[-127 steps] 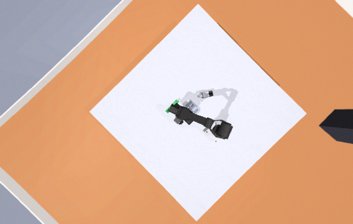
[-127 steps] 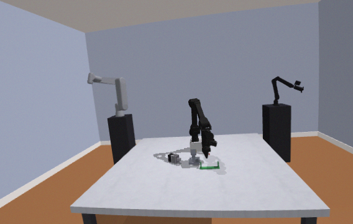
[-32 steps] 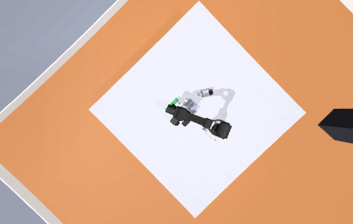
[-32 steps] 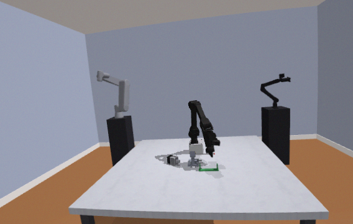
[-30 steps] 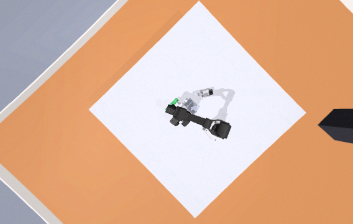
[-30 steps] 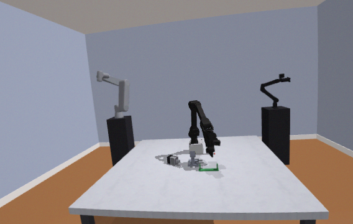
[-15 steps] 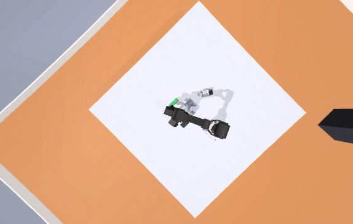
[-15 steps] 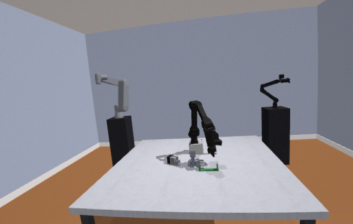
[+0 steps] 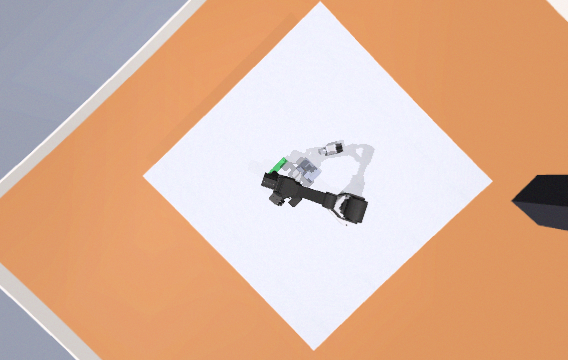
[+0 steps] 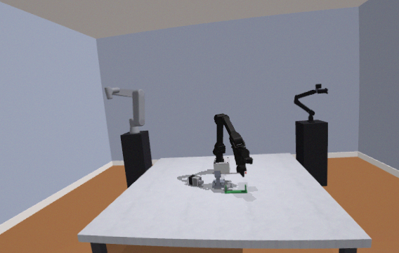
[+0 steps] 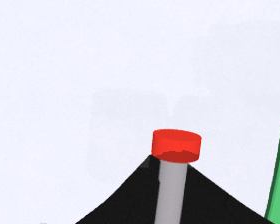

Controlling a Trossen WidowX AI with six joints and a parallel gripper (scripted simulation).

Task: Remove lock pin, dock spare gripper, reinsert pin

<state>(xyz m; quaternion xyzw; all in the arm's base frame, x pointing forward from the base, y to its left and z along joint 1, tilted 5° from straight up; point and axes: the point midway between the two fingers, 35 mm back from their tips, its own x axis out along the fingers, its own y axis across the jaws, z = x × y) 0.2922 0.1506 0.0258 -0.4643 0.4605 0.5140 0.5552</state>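
The green strip is 10 cm ahead of my gripper tip, 6 cm to the right of it and 4 cm below it. Also, from my gripper tip: spare gripper: 32 cm to the right, 4 cm behind, 3 cm below; then bluish-grey socket: 17 cm to the right, 2 cm behind, 1 cm below.
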